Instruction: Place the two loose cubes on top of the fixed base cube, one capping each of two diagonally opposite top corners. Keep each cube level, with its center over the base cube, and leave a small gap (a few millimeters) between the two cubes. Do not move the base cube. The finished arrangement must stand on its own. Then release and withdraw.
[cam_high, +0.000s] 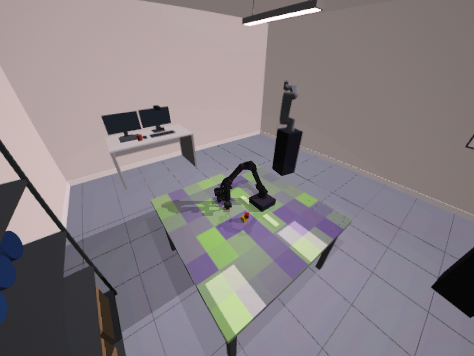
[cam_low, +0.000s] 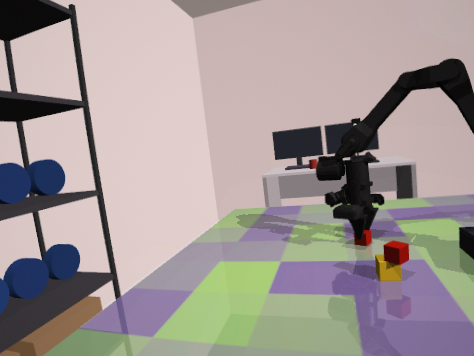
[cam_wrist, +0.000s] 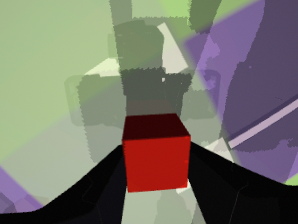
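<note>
Now: the red cube 200 mm to the left of my gripper tip, 80 mm behind it and 40 mm above it. From my gripper tip the other things lie so: yellow cube (190 mm to the left, 70 mm behind).
</note>
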